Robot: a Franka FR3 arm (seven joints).
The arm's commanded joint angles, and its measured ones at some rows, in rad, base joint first. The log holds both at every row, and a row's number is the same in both.
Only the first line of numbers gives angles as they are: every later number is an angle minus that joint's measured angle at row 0.
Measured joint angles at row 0: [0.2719, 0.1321, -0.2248, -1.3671, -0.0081, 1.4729, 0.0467]
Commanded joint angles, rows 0 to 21: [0.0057, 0.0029, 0.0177, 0.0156, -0.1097, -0.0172, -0.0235]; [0.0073, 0.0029, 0.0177, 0.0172, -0.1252, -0.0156, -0.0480]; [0.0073, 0.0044, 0.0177, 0.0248, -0.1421, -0.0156, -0.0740]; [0.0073, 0.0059, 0.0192, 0.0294, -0.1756, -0.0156, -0.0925]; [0.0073, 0.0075, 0.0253, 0.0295, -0.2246, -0.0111, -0.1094]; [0.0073, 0.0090, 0.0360, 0.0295, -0.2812, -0.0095, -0.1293]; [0.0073, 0.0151, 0.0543, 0.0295, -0.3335, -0.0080, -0.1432]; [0.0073, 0.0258, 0.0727, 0.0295, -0.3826, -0.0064, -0.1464]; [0.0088, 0.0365, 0.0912, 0.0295, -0.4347, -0.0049, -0.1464]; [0.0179, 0.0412, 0.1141, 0.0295, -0.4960, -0.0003, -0.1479]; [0.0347, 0.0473, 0.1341, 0.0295, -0.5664, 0.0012, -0.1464]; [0.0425, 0.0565, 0.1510, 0.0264, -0.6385, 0.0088, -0.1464]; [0.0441, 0.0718, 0.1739, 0.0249, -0.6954, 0.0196, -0.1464]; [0.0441, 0.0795, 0.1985, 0.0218, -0.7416, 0.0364, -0.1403]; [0.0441, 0.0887, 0.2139, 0.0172, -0.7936, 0.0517, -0.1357]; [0.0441, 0.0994, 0.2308, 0.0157, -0.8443, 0.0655, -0.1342]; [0.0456, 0.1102, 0.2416, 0.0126, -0.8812, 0.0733, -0.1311]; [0.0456, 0.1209, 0.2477, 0.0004, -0.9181, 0.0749, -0.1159]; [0.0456, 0.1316, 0.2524, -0.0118, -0.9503, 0.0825, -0.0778]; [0.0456, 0.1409, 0.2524, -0.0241, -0.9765, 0.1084, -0.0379]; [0.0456, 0.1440, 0.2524, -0.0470, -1.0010, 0.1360, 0.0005]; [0.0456, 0.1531, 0.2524, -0.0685, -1.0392, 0.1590, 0.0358]
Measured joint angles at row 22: [0.0535, 0.1375, 0.2452, -0.0098, -0.9457, 0.0920, -0.0640]
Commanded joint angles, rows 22 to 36: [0.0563, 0.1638, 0.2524, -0.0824, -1.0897, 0.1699, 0.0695]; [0.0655, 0.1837, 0.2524, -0.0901, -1.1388, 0.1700, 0.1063]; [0.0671, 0.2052, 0.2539, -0.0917, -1.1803, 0.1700, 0.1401]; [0.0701, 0.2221, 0.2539, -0.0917, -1.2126, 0.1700, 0.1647]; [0.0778, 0.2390, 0.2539, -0.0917, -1.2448, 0.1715, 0.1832]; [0.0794, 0.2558, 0.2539, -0.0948, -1.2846, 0.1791, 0.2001]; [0.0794, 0.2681, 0.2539, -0.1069, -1.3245, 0.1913, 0.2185]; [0.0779, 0.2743, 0.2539, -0.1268, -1.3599, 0.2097, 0.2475]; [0.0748, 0.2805, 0.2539, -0.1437, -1.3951, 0.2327, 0.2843]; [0.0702, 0.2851, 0.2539, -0.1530, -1.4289, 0.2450, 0.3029]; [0.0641, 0.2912, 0.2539, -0.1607, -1.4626, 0.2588, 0.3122]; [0.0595, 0.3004, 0.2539, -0.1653, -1.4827, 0.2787, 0.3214]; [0.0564, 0.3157, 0.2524, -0.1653, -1.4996, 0.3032, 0.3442]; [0.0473, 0.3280, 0.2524, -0.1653, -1.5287, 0.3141, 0.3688]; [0.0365, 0.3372, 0.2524, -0.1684, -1.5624, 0.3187, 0.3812]
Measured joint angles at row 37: [0.0698, 0.3173, 0.2467, -0.1469, -1.4681, 0.2739, 0.3143]
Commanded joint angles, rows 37 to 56: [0.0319, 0.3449, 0.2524, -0.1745, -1.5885, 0.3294, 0.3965]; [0.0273, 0.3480, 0.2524, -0.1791, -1.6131, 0.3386, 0.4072]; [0.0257, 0.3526, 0.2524, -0.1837, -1.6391, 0.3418, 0.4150]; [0.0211, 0.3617, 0.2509, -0.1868, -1.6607, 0.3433, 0.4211]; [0.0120, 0.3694, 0.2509, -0.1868, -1.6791, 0.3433, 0.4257]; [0.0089, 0.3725, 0.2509, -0.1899, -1.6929, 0.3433, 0.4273]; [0.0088, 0.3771, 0.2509, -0.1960, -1.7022, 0.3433, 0.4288]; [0.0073, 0.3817, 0.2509, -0.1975, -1.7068, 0.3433, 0.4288]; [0.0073, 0.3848, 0.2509, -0.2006, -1.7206, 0.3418, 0.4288]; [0.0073, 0.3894, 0.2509, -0.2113, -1.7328, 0.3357, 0.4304]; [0.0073, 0.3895, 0.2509, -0.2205, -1.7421, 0.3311, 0.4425]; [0.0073, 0.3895, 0.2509, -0.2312, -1.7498, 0.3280, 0.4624]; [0.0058, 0.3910, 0.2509, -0.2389, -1.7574, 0.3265, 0.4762]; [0.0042, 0.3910, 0.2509, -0.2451, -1.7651, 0.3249, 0.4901]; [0.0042, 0.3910, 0.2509, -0.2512, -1.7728, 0.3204, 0.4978]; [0.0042, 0.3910, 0.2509, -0.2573, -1.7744, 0.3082, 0.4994]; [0.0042, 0.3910, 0.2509, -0.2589, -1.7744, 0.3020, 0.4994]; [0.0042, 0.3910, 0.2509, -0.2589, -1.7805, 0.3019, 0.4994]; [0.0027, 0.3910, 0.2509, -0.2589, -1.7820, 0.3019, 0.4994]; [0.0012, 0.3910, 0.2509, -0.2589, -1.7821, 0.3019, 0.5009]
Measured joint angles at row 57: [0.0172, 0.3995, 0.2408, -0.2364, -1.7406, 0.3117, 0.4673]
